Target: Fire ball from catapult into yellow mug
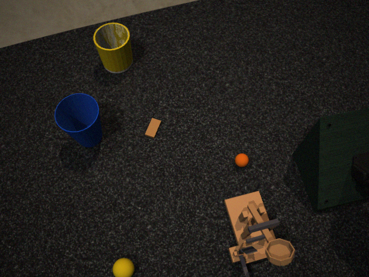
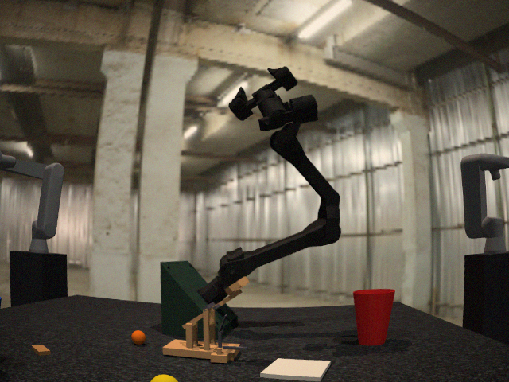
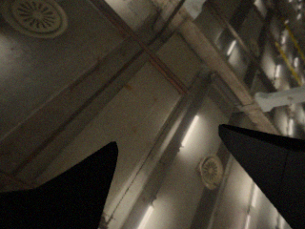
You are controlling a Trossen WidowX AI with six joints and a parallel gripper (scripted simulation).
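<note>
The catapult lies 29 cm ahead of my gripper tip, 4 cm to the right of it and 61 cm below it. Also, from my gripper tip: white tile: 36 cm ahead, 12 cm to the left, 68 cm below; red cup: 16 cm ahead, 28 cm to the left, 65 cm below; orange ball: 24 cm ahead, 22 cm to the right, 67 cm below.
</note>
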